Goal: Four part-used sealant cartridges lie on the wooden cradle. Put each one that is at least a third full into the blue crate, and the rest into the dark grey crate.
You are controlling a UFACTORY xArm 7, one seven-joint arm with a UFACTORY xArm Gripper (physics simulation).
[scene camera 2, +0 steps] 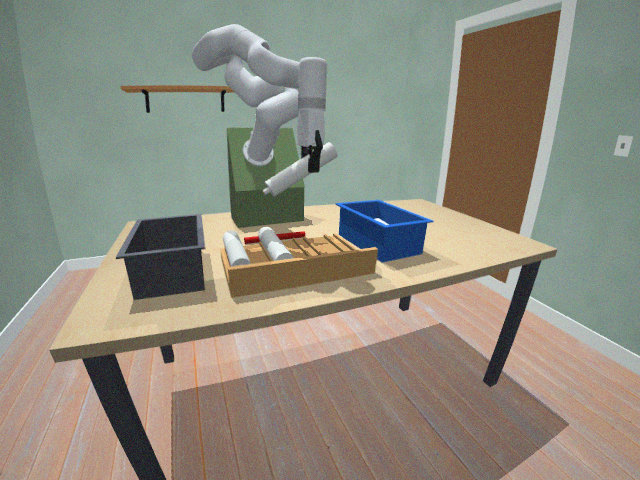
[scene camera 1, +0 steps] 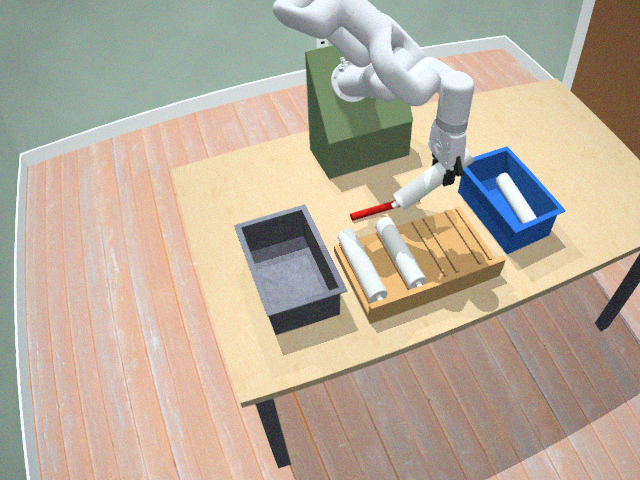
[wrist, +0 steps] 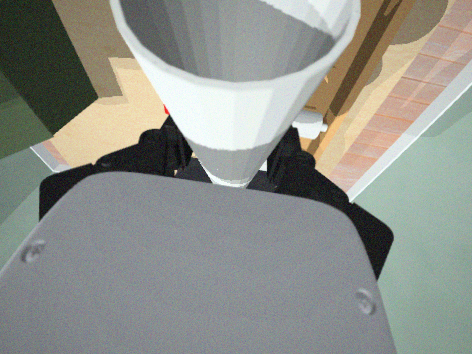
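Note:
My gripper (scene camera 1: 450, 175) (scene camera 2: 313, 160) (wrist: 236, 118) is shut on a white cartridge (scene camera 1: 421, 187) (scene camera 2: 294, 174) (wrist: 235, 110). It holds it tilted in the air, nozzle end low, between the green block and the blue crate. The open rear end faces the wrist camera and shows a deep hollow; I cannot tell the plunger's exact depth. A left cartridge (scene camera 1: 361, 266) (scene camera 2: 236, 250) and a second one (scene camera 1: 400, 253) (scene camera 2: 273, 246) lie on the wooden cradle (scene camera 1: 439, 288) (scene camera 2: 305, 274). Another cartridge (scene camera 1: 515, 198) (scene camera 2: 381, 221) lies in the blue crate (scene camera 1: 532, 237) (scene camera 2: 382, 245). The dark grey crate (scene camera 1: 305, 314) (scene camera 2: 165, 273) is empty in scene camera 1.
A red rod (scene camera 1: 372, 210) (scene camera 2: 253, 239) (wrist: 166, 109) lies on the table behind the cradle. The green block (scene camera 1: 372, 149) (scene camera 2: 266, 206) (wrist: 30, 55) under the arm's base stands at the back. The crates stand on either side of the cradle.

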